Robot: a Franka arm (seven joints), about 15 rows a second.
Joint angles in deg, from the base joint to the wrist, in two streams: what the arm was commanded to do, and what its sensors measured. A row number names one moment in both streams.
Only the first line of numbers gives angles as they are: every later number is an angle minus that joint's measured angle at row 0.
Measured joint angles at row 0:
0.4 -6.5 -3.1 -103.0 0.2 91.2 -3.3
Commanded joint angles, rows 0 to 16:
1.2 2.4 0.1 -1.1 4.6 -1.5 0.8
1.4 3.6 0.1 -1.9 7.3 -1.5 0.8
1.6 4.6 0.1 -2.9 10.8 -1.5 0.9
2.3 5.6 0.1 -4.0 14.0 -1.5 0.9
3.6 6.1 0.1 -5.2 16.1 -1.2 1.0
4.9 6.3 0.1 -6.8 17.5 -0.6 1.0
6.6 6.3 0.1 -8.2 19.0 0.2 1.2
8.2 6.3 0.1 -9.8 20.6 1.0 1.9
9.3 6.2 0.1 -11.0 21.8 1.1 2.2
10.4 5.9 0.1 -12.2 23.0 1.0 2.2
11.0 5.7 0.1 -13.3 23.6 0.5 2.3
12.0 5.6 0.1 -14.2 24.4 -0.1 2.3
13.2 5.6 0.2 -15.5 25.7 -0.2 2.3
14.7 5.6 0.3 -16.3 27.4 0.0 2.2
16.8 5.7 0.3 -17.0 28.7 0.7 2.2
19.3 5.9 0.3 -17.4 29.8 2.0 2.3
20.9 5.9 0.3 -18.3 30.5 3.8 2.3
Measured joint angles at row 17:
17.2 7.4 0.7 -15.5 28.4 0.8 1.5
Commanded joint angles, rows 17 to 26:
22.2 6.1 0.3 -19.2 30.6 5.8 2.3
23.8 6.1 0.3 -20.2 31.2 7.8 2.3
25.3 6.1 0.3 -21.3 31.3 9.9 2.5
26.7 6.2 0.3 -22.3 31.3 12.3 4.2
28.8 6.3 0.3 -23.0 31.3 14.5 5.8
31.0 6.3 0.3 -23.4 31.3 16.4 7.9
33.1 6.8 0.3 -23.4 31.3 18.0 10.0
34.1 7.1 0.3 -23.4 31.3 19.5 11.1
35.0 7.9 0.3 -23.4 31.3 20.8 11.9
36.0 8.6 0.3 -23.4 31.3 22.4 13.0
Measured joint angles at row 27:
34.1 8.0 0.9 -22.5 30.1 19.3 11.1
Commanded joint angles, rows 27 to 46:
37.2 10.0 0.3 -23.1 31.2 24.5 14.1
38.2 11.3 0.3 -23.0 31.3 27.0 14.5
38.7 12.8 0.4 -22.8 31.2 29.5 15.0
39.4 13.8 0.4 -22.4 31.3 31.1 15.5
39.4 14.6 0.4 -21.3 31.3 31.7 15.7
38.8 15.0 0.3 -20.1 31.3 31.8 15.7
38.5 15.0 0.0 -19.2 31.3 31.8 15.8
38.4 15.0 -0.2 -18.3 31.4 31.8 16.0
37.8 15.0 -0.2 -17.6 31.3 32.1 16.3
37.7 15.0 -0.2 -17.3 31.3 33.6 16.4
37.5 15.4 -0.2 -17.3 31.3 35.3 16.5
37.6 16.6 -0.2 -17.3 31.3 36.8 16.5
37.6 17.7 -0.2 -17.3 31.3 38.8 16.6
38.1 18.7 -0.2 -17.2 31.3 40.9 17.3
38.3 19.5 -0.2 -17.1 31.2 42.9 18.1
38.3 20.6 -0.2 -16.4 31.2 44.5 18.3
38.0 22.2 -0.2 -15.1 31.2 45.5 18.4
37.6 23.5 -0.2 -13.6 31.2 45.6 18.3
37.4 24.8 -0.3 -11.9 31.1 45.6 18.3
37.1 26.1 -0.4 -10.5 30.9 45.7 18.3
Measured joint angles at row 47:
37.8 22.8 -0.5 -14.9 30.2 45.6 17.4
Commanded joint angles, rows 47 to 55:
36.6 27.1 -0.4 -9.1 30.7 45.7 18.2
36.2 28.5 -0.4 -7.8 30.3 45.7 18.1
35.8 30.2 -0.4 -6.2 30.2 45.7 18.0
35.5 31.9 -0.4 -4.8 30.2 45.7 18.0
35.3 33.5 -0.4 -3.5 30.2 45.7 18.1
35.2 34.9 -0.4 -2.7 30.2 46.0 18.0
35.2 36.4 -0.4 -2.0 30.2 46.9 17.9
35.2 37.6 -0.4 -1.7 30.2 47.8 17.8
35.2 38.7 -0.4 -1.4 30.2 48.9 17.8
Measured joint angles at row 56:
35.5 35.1 -0.8 -4.0 30.2 47.0 17.4
